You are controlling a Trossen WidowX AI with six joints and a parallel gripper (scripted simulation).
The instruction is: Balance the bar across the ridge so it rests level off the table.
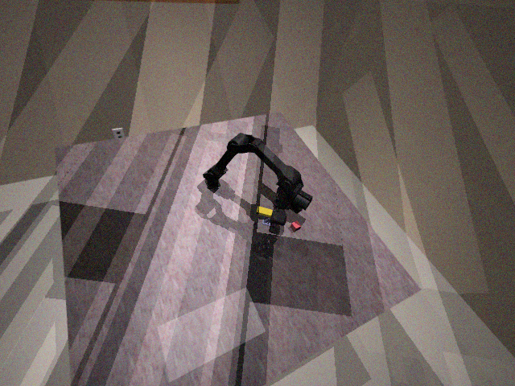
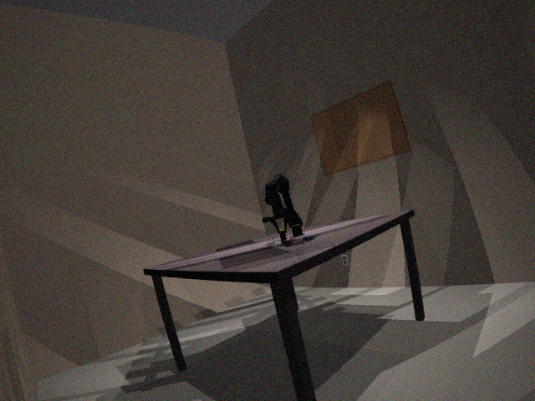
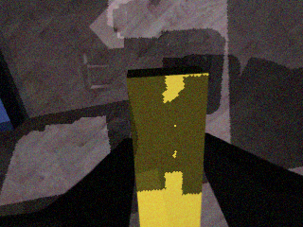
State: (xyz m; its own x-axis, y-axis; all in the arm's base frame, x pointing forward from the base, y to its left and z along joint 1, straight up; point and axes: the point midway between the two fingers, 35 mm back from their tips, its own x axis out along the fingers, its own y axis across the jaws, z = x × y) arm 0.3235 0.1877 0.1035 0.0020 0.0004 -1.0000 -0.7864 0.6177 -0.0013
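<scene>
My gripper tip is 2 cm to the left of the yellow bar and 2 cm past it. The rest, counted from my gripper tip: small red block 8 cm to the left, 6 cm ahead, 5 cm below; then blue block 9 cm to the left, 9 cm behind, 6 cm below.
</scene>
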